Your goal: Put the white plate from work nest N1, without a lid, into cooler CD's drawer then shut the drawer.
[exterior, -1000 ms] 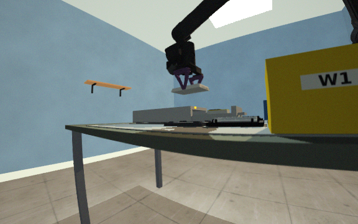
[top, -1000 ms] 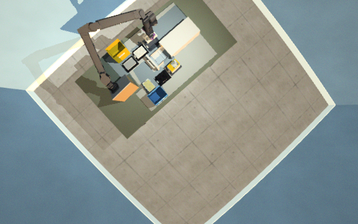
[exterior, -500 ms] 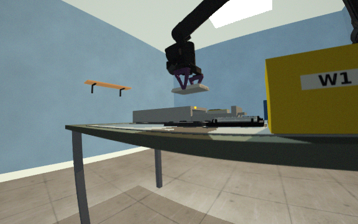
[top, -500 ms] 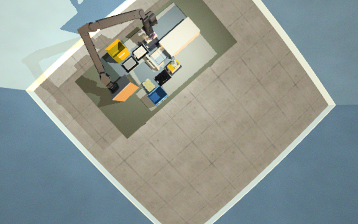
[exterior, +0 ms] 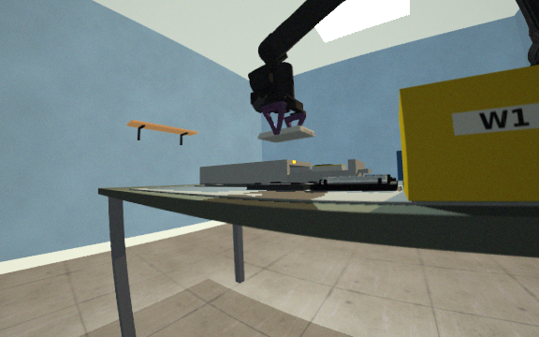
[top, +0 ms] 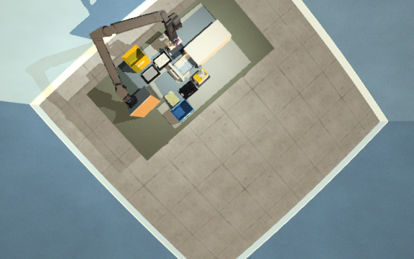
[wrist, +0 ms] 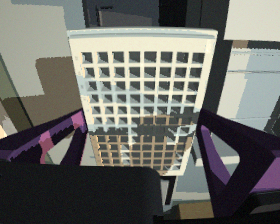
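The cooler drawer is 3 cm behind my hand, 18 cm to the right of it and 12 cm below it. From my hand the other things lie so: white plate (right at my hand); cooler CD (11 cm ahead, 18 cm to the right, 11 cm below); yellow tip box (1 cm behind, 37 cm to the right, 9 cm below).
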